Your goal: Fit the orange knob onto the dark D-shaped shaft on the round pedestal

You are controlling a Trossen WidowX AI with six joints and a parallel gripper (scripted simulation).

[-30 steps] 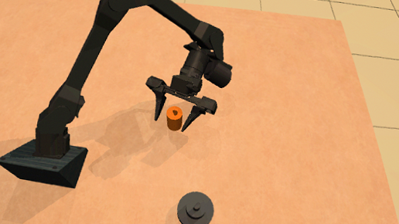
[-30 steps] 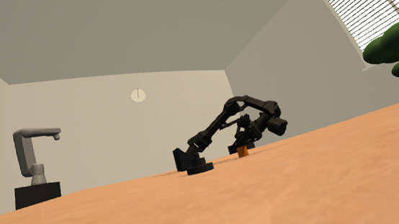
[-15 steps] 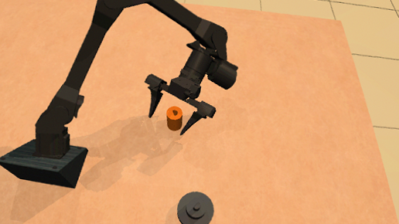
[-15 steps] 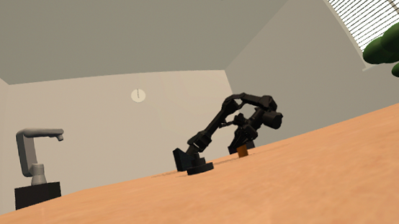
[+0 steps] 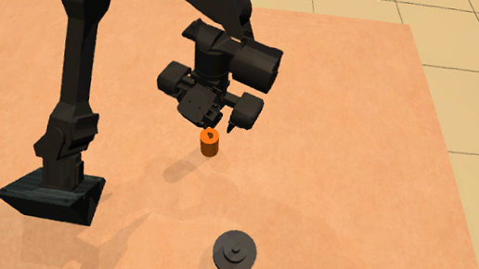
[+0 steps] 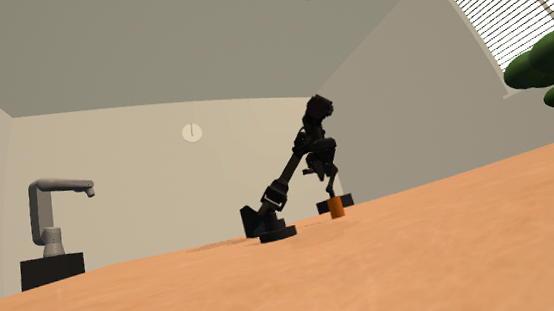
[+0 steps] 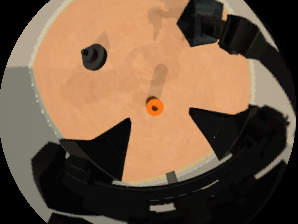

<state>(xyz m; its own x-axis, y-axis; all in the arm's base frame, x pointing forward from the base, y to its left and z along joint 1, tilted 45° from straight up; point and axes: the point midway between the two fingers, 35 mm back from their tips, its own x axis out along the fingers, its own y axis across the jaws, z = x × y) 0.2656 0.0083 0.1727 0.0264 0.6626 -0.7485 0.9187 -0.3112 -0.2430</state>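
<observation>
My gripper tip is 90 mm above the orange knob and 10 mm to the right of it. Round my gripper tip: dark round pedestal (220 mm to the right, 90 mm below, 70 mm ahead).
</observation>
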